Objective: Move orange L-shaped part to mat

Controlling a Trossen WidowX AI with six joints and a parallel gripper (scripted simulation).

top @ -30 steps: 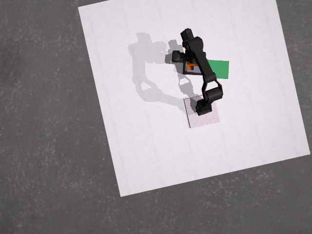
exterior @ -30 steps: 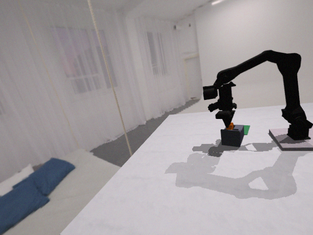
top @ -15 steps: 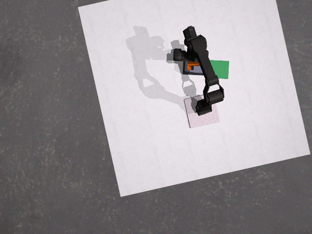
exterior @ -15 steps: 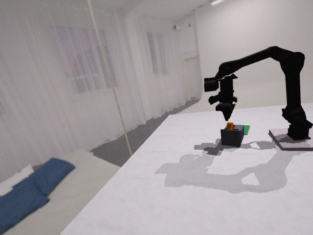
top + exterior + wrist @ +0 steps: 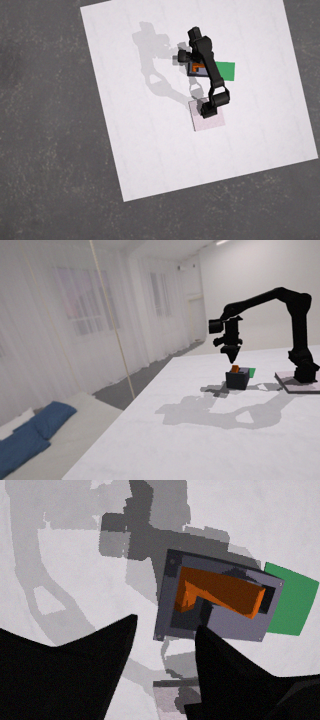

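The orange L-shaped part lies 2 cm behind my gripper tip, 4 cm to the right of it and 11 cm below it.
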